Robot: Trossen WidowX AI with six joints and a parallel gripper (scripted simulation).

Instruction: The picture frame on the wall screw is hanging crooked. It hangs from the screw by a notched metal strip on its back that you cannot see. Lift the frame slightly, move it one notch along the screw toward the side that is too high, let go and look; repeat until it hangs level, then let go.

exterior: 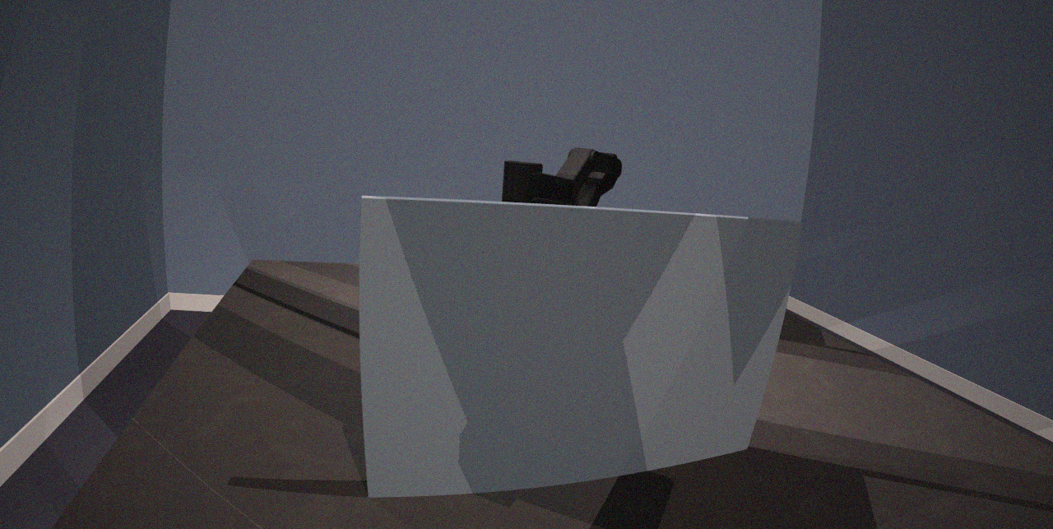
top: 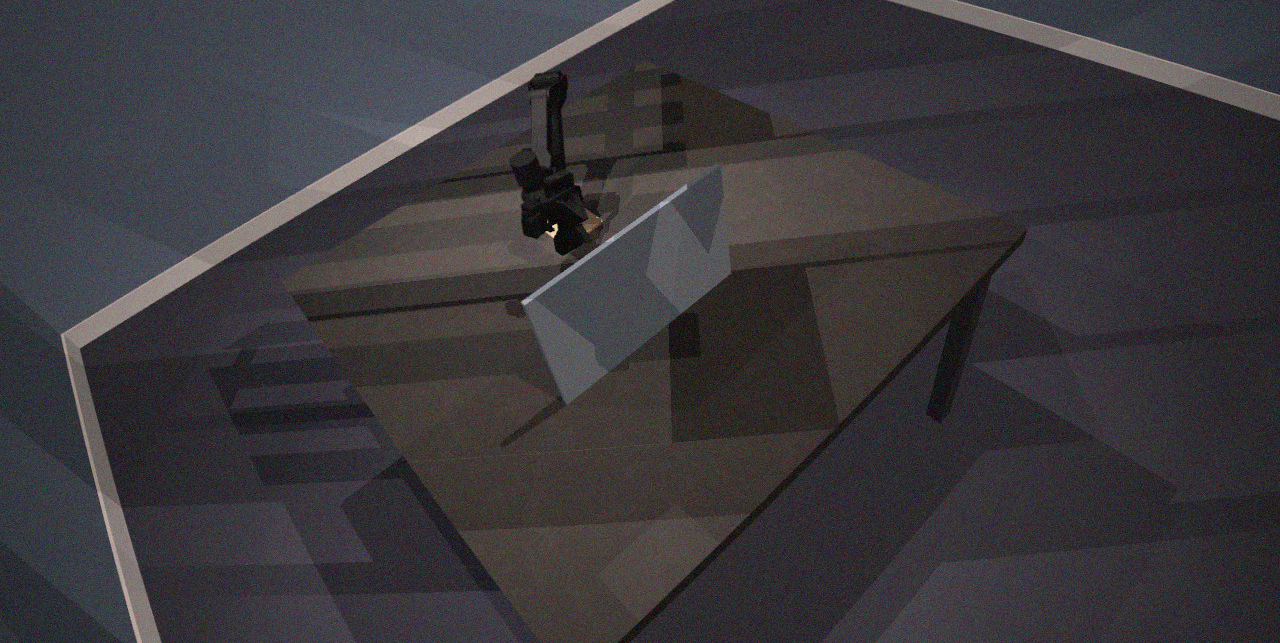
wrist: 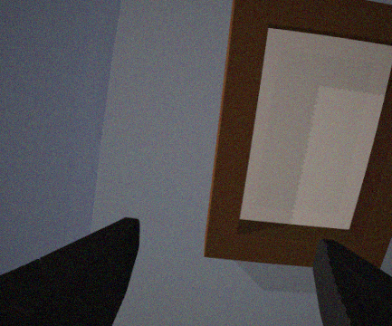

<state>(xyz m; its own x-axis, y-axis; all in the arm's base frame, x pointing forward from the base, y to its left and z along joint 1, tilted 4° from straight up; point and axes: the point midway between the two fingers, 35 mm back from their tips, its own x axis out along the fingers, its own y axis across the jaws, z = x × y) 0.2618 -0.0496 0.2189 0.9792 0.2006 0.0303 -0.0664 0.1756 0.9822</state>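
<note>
Right now my gripper tip is 130 mm short of the wooden picture frame, 50 mm above it and 10 mm to the right of it. The rest, counted from my gripper tip: grey wall panel: 140 mm ahead, 60 mm below, 30 mm to the left.
</note>
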